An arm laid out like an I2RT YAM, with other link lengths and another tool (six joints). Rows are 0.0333 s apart.
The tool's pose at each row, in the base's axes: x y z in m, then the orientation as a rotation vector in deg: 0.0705 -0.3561 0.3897 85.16 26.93 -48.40; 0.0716 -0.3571 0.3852 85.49 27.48 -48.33; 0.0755 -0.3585 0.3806 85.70 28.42 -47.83; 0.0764 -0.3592 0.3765 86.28 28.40 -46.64; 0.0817 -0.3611 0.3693 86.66 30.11 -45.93; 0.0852 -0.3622 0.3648 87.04 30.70 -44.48; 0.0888 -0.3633 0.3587 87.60 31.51 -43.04; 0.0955 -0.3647 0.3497 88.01 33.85 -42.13; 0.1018 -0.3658 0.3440 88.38 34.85 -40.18; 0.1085 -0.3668 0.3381 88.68 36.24 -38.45; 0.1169 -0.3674 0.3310 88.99 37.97 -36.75; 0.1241 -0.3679 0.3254 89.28 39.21 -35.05; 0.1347 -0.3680 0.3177 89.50 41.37 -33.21; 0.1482 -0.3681 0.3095 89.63 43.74 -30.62
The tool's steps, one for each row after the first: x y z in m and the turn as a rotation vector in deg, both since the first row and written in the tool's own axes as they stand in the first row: 0.0042 -0.0021 0.0004 0.14 0.50 -0.30; 0.0104 -0.0021 0.0006 -0.06 1.39 -0.56; 0.0142 -0.0041 0.0008 0.02 2.23 0.23; 0.0233 -0.0049 0.0009 -0.26 3.75 -0.39; 0.0291 -0.0052 0.0009 -0.55 5.01 0.18; 0.0361 -0.0065 0.0008 -0.72 6.46 0.59; 0.0474 -0.0074 0.0000 -1.14 8.47 -0.32; 0.0559 -0.0065 -0.0007 -1.66 10.24 0.29; 0.0647 -0.0054 -0.0016 -2.22 12.09 0.49; 0.0755 -0.0039 -0.0034 -2.81 14.14 0.44; 0.0844 -0.0024 -0.0049 -3.30 15.90 0.70; 0.0969 0.0003 -0.0077 -4.05 18.26 0.44; 0.1117 0.0047 -0.0112 -5.09 21.12 0.49
